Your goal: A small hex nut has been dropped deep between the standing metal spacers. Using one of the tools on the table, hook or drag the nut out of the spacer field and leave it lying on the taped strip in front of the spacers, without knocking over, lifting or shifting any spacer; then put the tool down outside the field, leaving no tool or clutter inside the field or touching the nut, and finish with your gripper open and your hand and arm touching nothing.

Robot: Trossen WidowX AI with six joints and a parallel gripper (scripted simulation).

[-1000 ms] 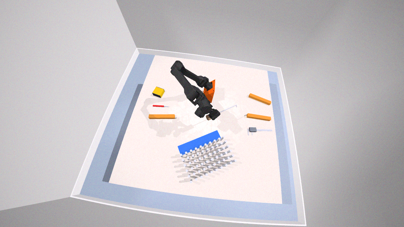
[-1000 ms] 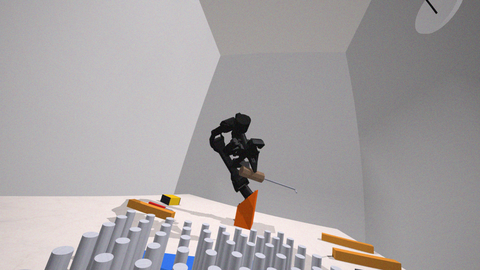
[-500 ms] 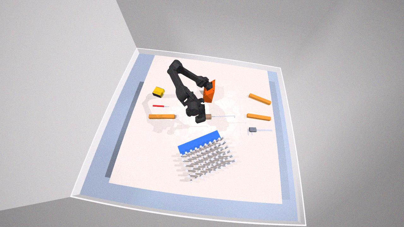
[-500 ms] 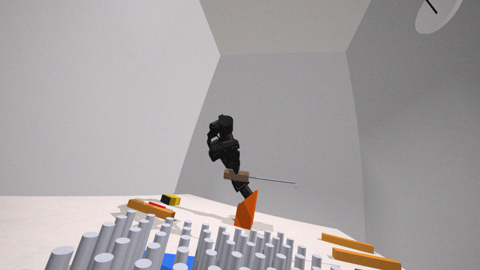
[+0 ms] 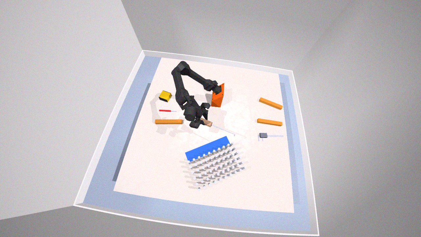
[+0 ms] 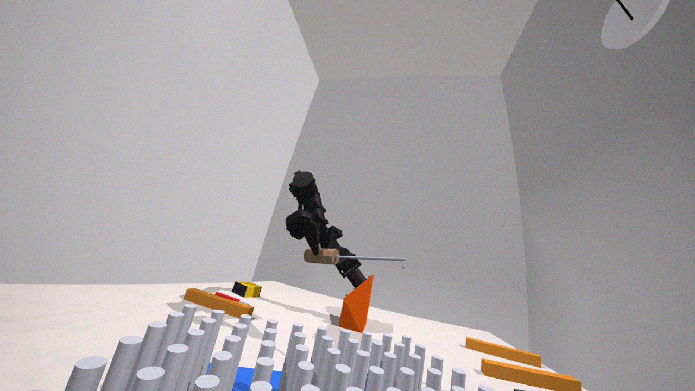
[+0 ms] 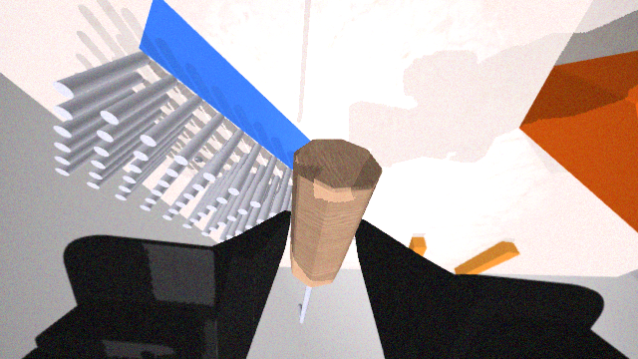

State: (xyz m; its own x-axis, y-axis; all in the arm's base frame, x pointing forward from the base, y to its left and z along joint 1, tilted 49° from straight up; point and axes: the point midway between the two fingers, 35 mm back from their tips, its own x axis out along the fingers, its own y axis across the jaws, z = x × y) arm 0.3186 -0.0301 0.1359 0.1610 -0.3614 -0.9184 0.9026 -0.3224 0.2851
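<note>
Right now my gripper tip is 130 mm short of the blue taped strip, 30 mm to the right of it and 220 mm above it. Round my gripper tip: hook tool 50 mm ahead, 90 mm to the left, 10 mm above; then red-handled tool 190 mm behind, 300 mm to the right, 210 mm below; then yellow block 330 mm behind, 360 mm to the right, 200 mm below.
</note>
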